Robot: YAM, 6 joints.
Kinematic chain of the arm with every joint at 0, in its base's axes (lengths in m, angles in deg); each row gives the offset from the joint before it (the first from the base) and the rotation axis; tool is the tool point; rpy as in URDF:
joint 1: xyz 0 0 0.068 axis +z
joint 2: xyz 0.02 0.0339 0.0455 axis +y
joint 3: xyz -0.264 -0.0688 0 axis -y
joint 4: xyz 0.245 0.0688 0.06 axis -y
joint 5: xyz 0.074 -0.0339 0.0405 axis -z
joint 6: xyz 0.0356 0 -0.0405 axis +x
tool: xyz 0 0 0 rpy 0 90 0
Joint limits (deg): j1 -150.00..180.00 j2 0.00..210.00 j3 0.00..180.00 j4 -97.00..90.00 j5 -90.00..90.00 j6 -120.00..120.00
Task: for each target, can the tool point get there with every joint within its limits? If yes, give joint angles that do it. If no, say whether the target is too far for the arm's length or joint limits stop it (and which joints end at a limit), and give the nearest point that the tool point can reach.
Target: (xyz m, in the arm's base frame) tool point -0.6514 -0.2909 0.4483
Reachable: no: too far | nearest point -0.5096 -0.2784 0.3856 | short by 0.156 m
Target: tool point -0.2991 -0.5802 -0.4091
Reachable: no: too far | nearest point -0.2331 -0.4523 -0.2700 | short by 0.200 m
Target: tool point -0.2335 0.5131 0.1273
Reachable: yes | joints 117.91 152.07 126.33 -16.81 71.85 100.59
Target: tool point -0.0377 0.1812 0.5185
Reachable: yes | joints -79.53 26.42 118.39 -67.84 6.69 80.57
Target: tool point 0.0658 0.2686 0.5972
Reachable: yes | joints 81.43 93.79 109.09 64.58 44.80 -4.43
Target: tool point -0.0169 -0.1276 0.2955
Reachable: yes | joints -95.98 28.96 35.90 -25.61 5.75 13.55
